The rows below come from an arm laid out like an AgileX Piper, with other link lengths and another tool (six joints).
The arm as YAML. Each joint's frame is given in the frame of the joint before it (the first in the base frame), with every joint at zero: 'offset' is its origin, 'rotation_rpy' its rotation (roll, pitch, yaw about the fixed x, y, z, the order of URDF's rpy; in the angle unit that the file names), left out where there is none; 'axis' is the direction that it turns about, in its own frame. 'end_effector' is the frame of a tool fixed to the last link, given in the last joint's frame.
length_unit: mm
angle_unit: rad
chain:
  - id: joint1
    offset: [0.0, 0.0, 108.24]
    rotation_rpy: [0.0, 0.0, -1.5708]
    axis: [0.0, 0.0, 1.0]
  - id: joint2
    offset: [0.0, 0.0, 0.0]
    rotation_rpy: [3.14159, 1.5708, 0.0]
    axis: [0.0, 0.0, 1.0]
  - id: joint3
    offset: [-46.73, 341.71, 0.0]
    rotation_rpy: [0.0, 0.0, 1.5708]
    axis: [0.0, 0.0, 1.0]
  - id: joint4
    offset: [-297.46, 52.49, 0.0]
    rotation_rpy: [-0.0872, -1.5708, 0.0]
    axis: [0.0, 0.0, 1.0]
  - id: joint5
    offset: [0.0, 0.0, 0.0]
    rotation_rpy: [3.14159, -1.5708, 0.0]
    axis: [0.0, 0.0, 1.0]
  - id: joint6
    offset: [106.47, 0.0, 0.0]
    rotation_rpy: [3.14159, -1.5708, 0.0]
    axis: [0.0, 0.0, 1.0]
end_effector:
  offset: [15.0, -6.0, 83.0]
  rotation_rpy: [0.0, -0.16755, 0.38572]
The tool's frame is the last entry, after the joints.
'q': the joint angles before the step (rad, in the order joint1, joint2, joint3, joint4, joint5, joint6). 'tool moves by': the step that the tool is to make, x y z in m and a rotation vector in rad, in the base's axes. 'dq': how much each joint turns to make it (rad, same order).
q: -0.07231, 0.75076, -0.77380, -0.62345, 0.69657, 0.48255
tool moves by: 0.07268, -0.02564, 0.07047, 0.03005, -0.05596, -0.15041
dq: 0.00000, 0.28216, -0.33082, -0.11988, 0.09337, 0.18081
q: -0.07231, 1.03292, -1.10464, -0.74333, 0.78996, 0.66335
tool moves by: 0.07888, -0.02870, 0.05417, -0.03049, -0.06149, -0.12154
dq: -0.01125, 0.27558, -0.33641, -0.11435, 0.07232, 0.10083
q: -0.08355, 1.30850, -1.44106, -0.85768, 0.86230, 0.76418
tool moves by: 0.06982, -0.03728, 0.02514, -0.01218, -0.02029, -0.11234
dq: -0.04458, 0.26466, -0.34056, -0.02611, 0.08323, -0.00131
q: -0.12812, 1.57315, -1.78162, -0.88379, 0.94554, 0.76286
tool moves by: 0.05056, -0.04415, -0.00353, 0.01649, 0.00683, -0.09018
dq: -0.06609, 0.22740, -0.29597, 0.03431, 0.07161, -0.04988
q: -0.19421, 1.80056, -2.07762, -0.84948, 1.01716, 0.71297
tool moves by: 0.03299, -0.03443, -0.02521, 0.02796, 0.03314, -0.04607
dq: -0.05151, 0.16396, -0.18871, 0.04704, 0.04455, -0.05206
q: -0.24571, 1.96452, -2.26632, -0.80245, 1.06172, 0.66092
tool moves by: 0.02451, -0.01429, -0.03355, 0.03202, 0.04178, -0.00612
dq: -0.01858, 0.10087, -0.07939, 0.03561, 0.01629, -0.02501
